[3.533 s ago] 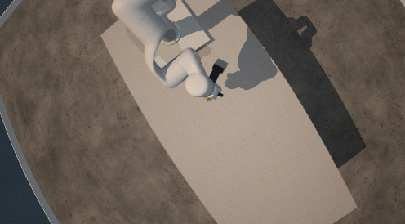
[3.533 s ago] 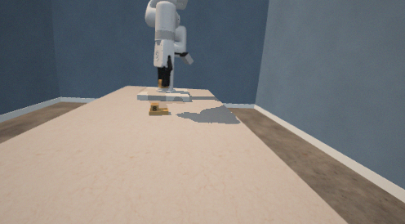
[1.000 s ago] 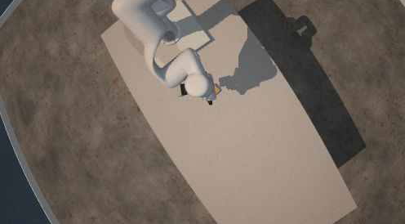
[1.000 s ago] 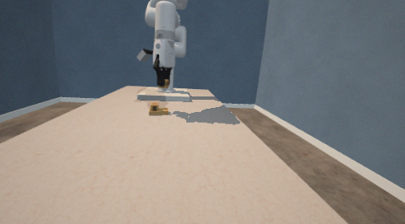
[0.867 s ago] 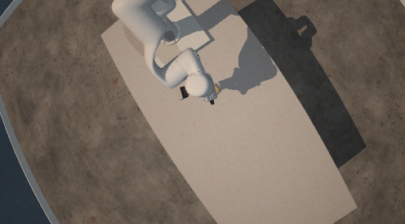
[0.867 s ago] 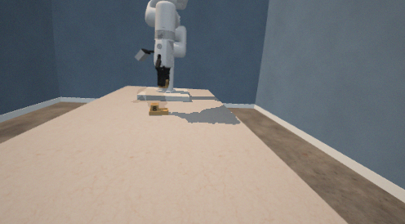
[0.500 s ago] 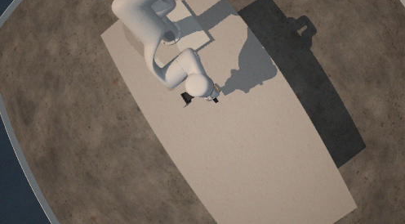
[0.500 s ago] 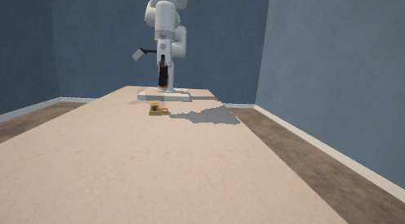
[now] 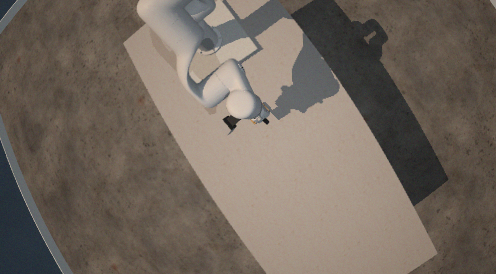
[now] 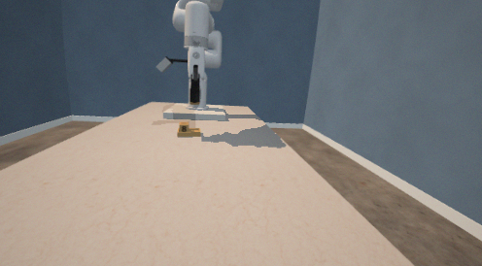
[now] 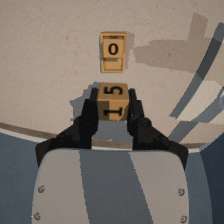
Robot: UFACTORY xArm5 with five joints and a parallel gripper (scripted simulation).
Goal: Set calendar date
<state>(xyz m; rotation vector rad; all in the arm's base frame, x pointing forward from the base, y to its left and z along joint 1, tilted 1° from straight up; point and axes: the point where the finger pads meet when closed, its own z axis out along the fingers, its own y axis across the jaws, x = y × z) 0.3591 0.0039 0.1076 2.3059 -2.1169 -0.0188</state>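
Right now the wooden calendar tray is 2 cm to the right of my hand and 13 cm below it.
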